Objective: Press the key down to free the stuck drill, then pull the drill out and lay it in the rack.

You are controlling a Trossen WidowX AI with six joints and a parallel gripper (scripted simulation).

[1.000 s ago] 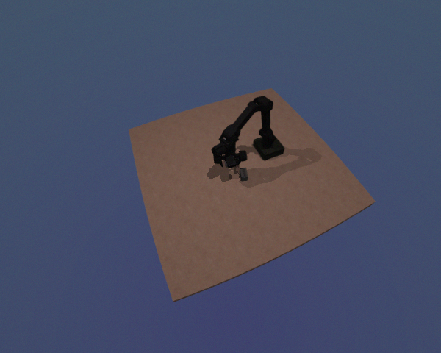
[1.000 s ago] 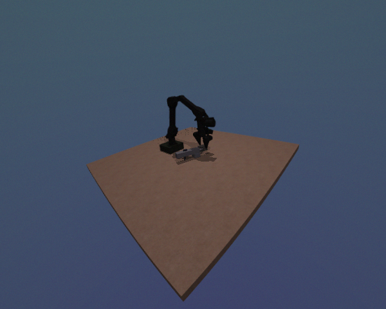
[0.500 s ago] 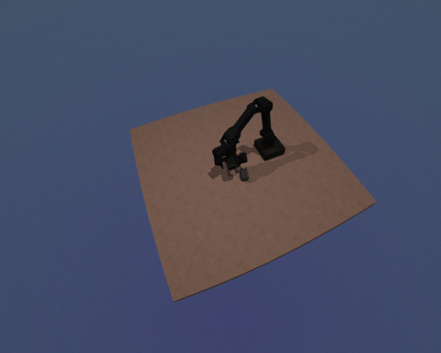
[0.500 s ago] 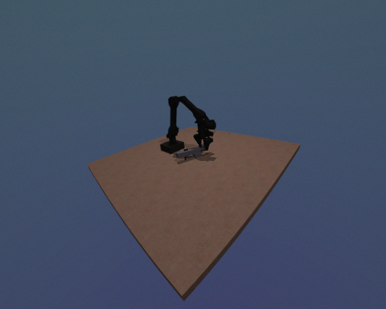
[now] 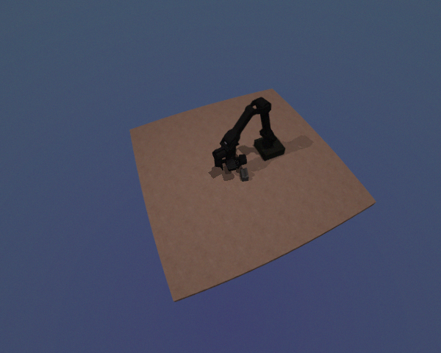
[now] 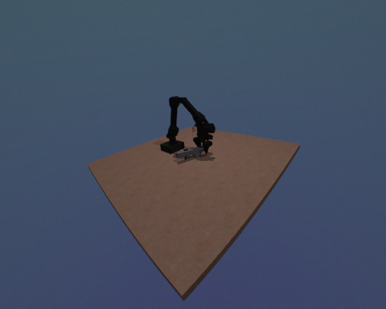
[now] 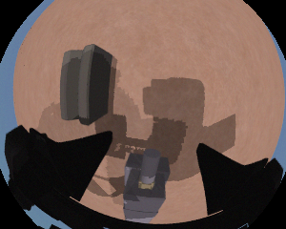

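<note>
Right now my gripper tip is 10 mm past the drill, 60 mm to the left of it and 30 mm below it. From my gripper tip the other things lie so: dark block 70 mm behind, 60 mm to the left; then grey block 20 mm behind, 110 mm to the right, 20 mm above; then dark key 30 mm behind, 140 mm to the right, 30 mm above.
</note>
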